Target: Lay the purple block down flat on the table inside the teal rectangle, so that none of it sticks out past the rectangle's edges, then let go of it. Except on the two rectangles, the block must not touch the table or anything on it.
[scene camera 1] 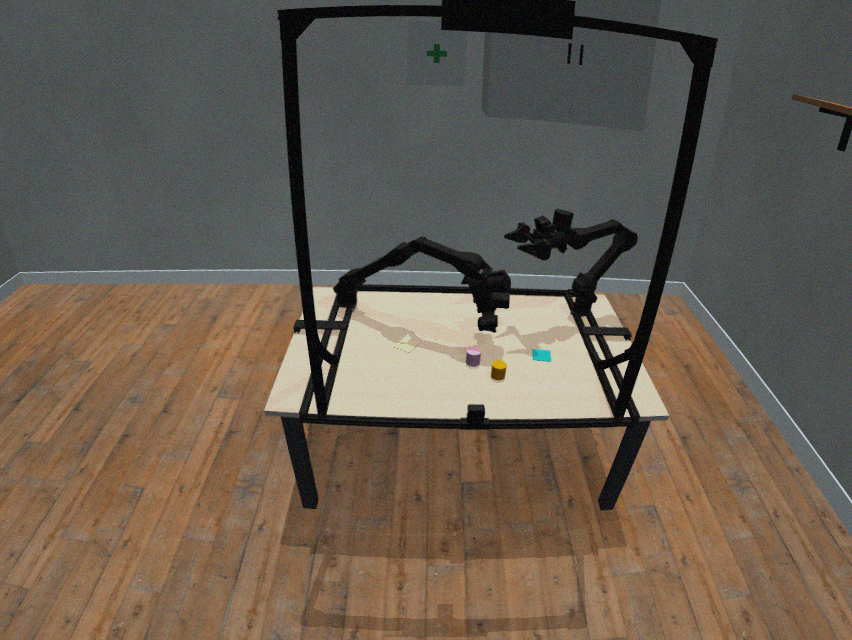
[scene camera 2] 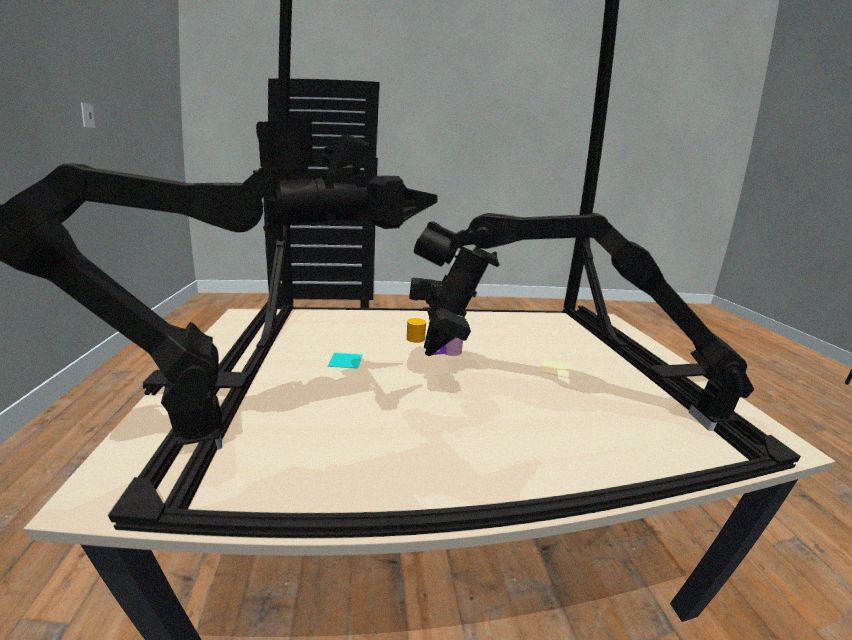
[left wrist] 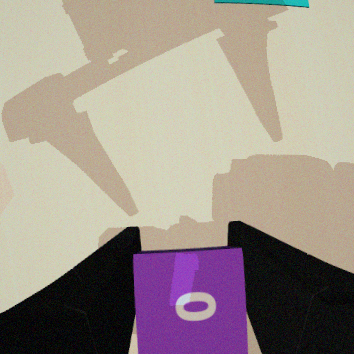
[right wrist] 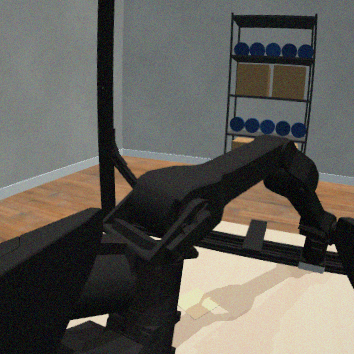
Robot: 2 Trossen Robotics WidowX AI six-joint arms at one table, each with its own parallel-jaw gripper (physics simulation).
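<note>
The purple block sits between the fingers of my left gripper, which is shut on it and holds it a little above the table, pointing down. The teal rectangle lies flat on the table, apart from the block; in the left wrist view it shows only at the top edge. My right gripper is open and empty, raised high above the table.
A lilac cylinder stands just by the left gripper, and a yellow cylinder beside it. A pale yellow rectangle lies on the table. Black rails edge the table. A shelf rack stands by the wall.
</note>
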